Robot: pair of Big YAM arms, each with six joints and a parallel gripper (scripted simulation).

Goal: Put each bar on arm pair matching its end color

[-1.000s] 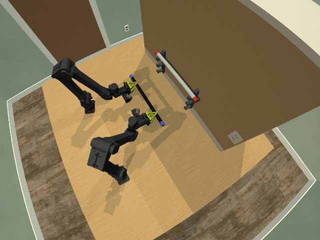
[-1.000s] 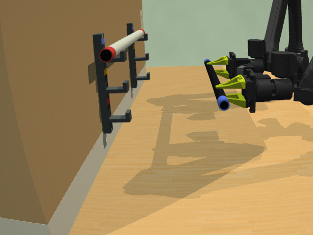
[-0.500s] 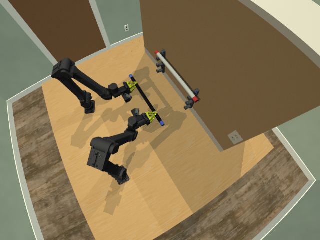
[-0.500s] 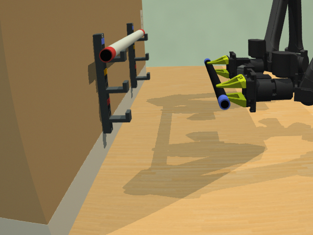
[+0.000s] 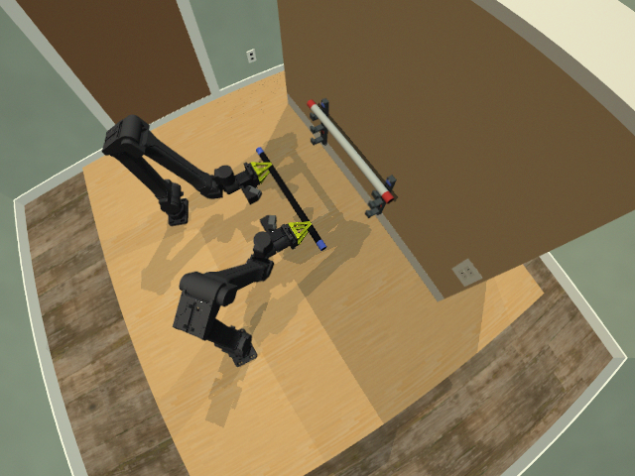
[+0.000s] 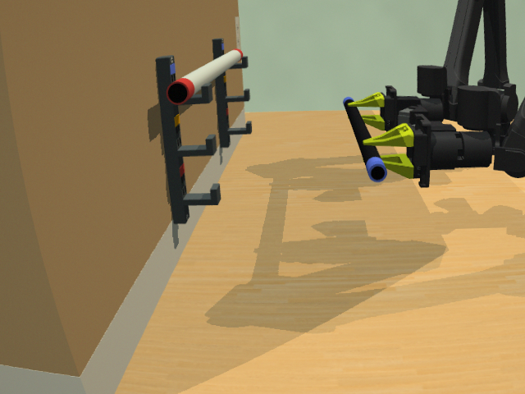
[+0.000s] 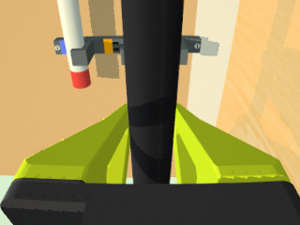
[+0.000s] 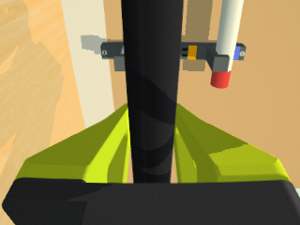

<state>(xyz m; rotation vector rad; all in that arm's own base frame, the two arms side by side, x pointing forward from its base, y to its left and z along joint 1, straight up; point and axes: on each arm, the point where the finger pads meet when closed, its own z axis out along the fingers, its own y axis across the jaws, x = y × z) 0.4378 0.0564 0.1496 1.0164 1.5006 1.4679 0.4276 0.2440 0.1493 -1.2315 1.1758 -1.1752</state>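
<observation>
Now: the black bar 15 cm to the right of my left hand. From my left hand the other things lie so: grey baseboard: 30 cm ahead, 18 cm to the right, 11 cm below; then brown wall: 45 cm ahead, 30 cm above, 17 cm to the right.
My right gripper is now 15 cm to the right of the black bar. Also, from my right hand: grey baseboard (29 cm ahead, 12 cm to the left, 11 cm below); brown wall (44 cm ahead, 12 cm to the left, 30 cm above).
</observation>
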